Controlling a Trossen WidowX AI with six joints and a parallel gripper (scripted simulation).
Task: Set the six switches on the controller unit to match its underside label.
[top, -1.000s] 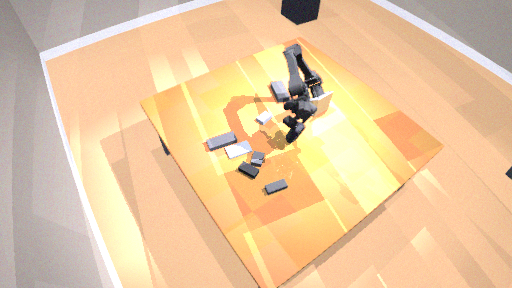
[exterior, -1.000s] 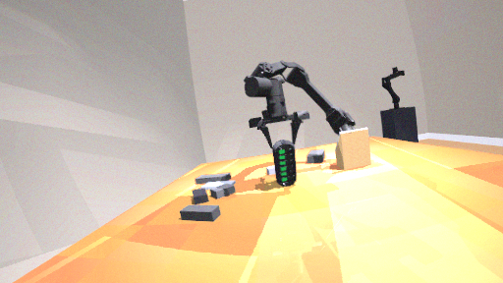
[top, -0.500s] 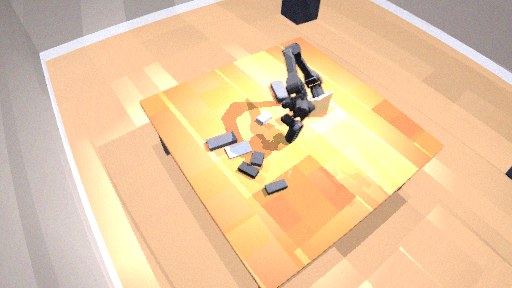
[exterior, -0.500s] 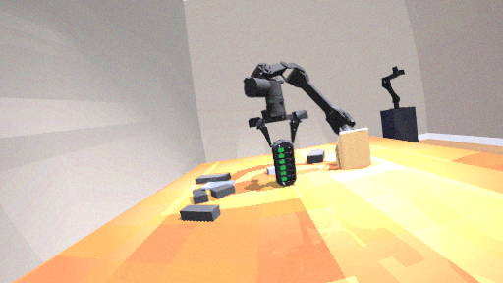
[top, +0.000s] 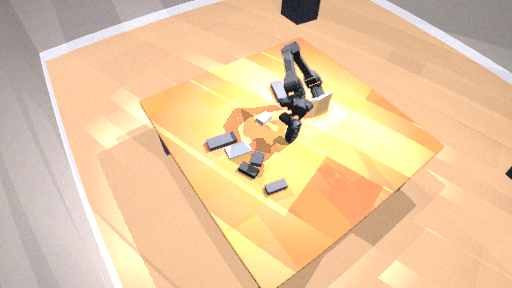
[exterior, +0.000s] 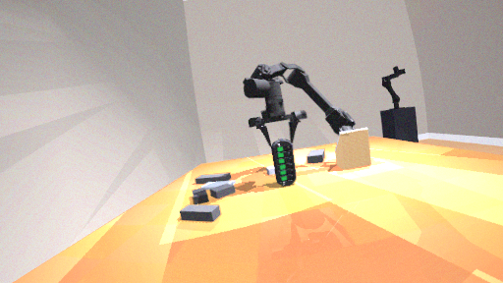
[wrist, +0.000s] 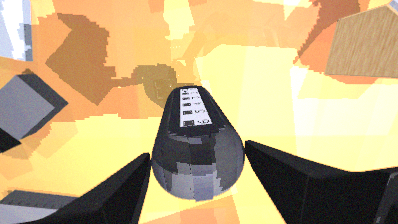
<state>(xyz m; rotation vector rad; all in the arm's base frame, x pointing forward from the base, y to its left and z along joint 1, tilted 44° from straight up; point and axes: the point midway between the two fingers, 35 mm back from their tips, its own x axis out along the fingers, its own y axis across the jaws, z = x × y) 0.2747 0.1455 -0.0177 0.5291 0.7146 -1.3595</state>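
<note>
My gripper tip is now 40 mm short of the pale grey block, 200 mm to the left of it and 130 mm above it. From my gripper tip the other things lie so: pale plate 270 mm ahead, 90 mm to the right, 130 mm below.
</note>
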